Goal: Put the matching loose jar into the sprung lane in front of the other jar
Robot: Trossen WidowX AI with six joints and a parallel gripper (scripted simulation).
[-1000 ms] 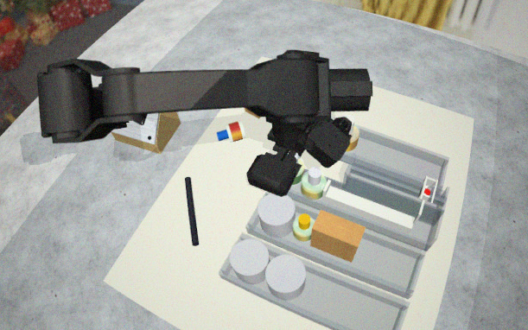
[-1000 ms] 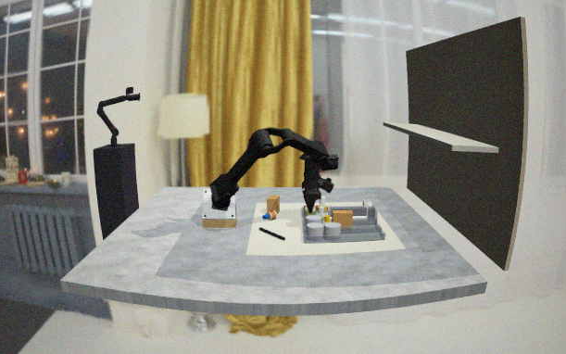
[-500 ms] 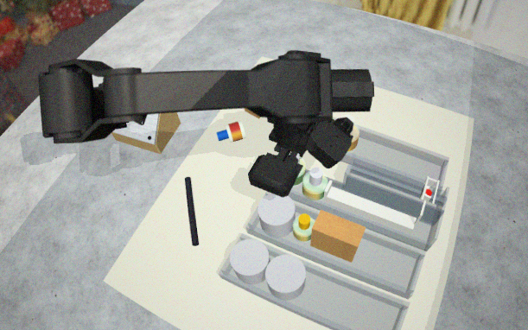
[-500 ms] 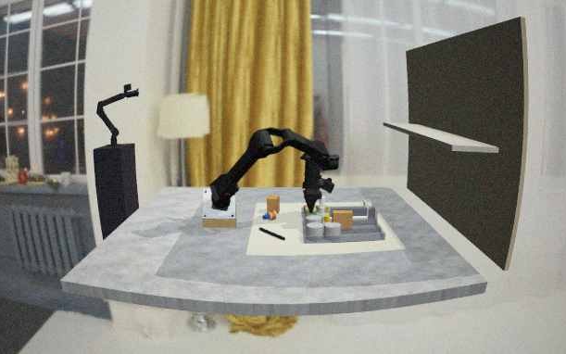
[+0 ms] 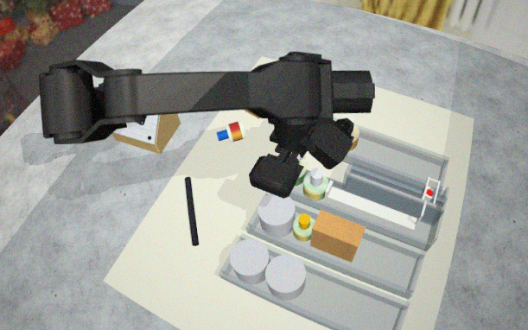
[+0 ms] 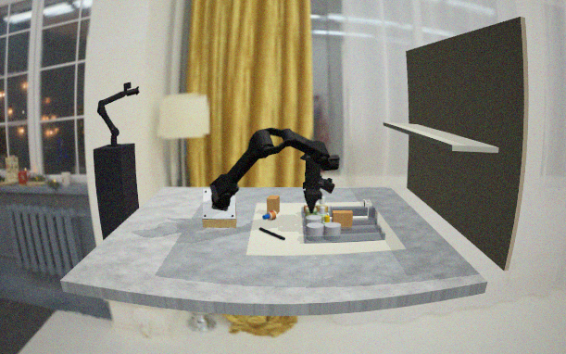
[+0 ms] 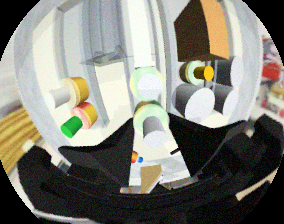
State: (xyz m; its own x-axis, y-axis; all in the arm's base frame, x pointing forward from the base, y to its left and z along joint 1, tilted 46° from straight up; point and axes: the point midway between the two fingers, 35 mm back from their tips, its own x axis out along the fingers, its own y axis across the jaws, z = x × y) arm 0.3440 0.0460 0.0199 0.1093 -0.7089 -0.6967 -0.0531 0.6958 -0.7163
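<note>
My gripper tip is now 12 cm short of the orange box, 8 cm to the left of it and 1 cm above it. From my gripper tip the other things lie so: black rod (14 cm behind, 13 cm to the right, 5 cm below); then sprung lane (15 cm ahead, 3 cm to the left, 3 cm below); then white pusher plate (15 cm ahead, 4 cm to the left).
</note>
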